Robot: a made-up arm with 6 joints. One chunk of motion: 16 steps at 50 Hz.
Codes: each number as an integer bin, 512 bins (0 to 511) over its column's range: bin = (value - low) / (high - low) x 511, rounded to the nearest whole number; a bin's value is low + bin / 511 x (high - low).
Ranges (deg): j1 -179.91..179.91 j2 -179.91..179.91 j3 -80..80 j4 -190.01..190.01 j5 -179.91..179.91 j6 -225.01..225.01
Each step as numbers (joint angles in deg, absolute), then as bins.
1 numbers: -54.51 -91.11 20.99 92.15 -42.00 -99.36
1 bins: 178 126 323 379 196 143
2 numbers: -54.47 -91.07 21.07 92.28 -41.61 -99.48
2 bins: 178 126 323 380 196 143
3 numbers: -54.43 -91.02 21.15 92.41 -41.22 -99.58
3 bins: 178 126 323 380 197 142
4 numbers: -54.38 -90.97 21.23 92.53 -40.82 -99.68
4 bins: 178 126 323 380 198 142
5 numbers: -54.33 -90.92 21.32 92.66 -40.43 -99.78
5 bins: 178 126 324 380 198 142
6 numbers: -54.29 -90.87 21.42 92.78 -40.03 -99.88
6 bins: 178 126 324 380 199 142
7 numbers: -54.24 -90.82 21.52 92.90 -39.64 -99.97
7 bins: 178 127 324 380 199 142
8 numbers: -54.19 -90.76 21.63 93.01 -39.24 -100.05
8 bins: 179 127 325 381 200 142
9 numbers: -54.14 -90.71 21.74 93.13 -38.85 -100.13
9 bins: 179 127 325 381 200 142
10 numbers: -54.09 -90.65 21.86 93.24 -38.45 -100.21
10 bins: 179 127 325 381 201 142
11 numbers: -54.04 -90.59 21.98 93.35 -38.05 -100.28
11 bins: 179 127 326 381 201 142
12 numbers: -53.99 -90.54 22.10 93.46 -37.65 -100.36
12 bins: 179 127 326 381 202 142
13 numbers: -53.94 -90.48 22.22 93.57 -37.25 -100.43
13 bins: 179 127 326 381 203 141
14 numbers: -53.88 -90.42 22.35 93.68 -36.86 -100.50
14 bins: 179 127 327 381 203 141
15 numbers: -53.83 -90.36 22.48 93.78 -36.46 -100.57
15 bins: 179 127 327 382 204 141
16 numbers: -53.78 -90.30 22.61 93.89 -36.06 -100.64
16 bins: 179 127 328 382 204 141
